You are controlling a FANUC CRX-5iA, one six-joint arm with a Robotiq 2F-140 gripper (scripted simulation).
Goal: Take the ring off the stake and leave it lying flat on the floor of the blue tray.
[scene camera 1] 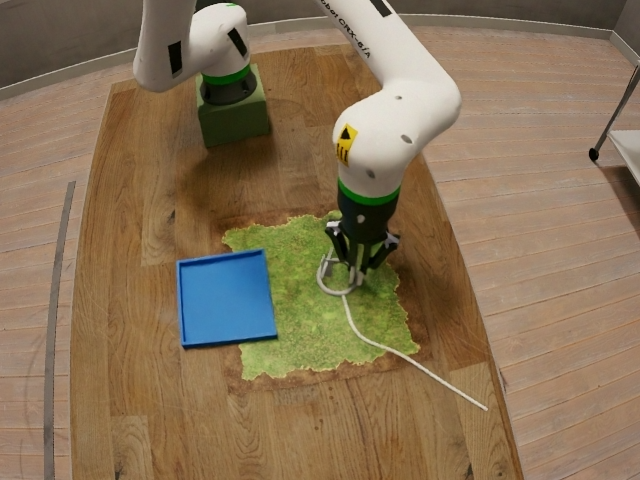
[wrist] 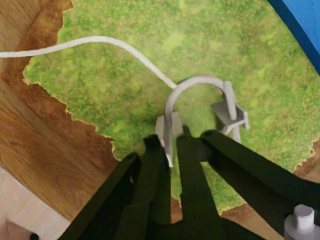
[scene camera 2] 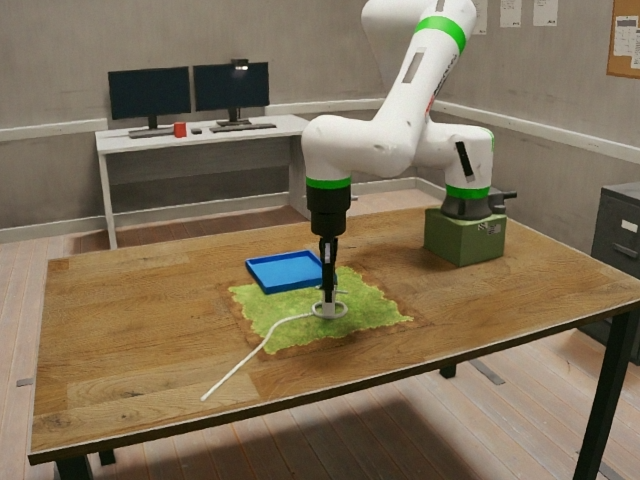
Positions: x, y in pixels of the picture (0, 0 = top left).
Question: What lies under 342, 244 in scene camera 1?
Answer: The gripper.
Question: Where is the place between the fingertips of the gripper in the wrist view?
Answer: At 171, 124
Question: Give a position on a grey stake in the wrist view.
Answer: At 230, 113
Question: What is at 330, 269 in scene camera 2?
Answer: The gripper.
